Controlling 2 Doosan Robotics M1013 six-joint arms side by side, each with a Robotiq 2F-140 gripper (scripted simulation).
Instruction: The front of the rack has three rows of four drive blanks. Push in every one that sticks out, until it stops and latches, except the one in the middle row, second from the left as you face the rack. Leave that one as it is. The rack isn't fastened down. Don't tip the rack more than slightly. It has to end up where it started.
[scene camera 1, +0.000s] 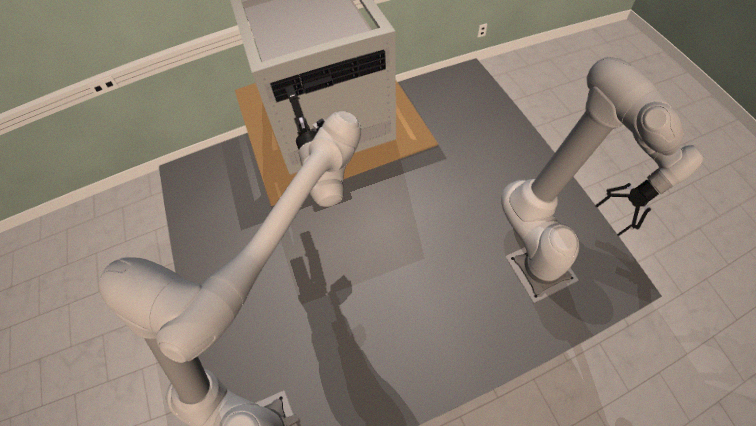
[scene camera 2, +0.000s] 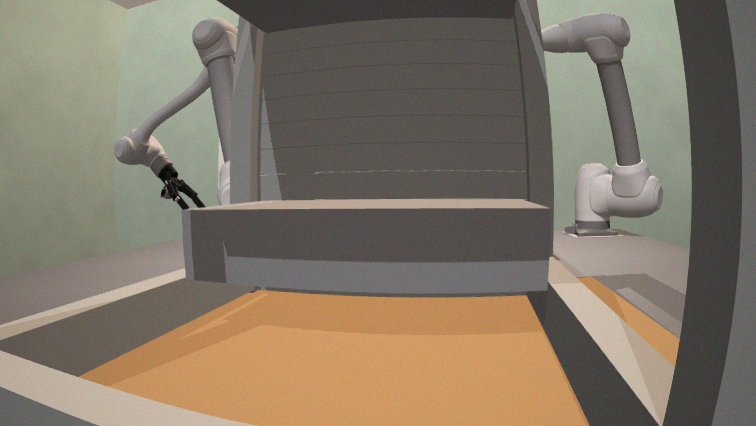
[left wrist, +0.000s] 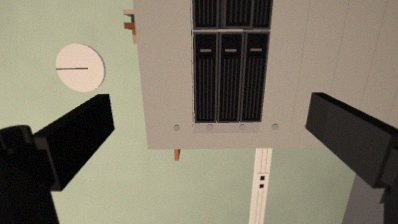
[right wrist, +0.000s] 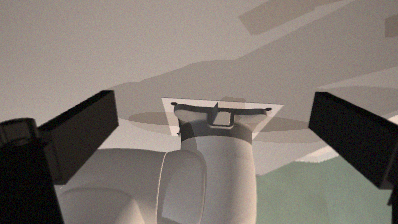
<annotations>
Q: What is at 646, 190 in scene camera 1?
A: My right gripper.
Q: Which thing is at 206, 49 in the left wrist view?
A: A drive blank.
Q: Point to a drive blank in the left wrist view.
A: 254, 67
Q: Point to my left gripper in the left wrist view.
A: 210, 111
</annotations>
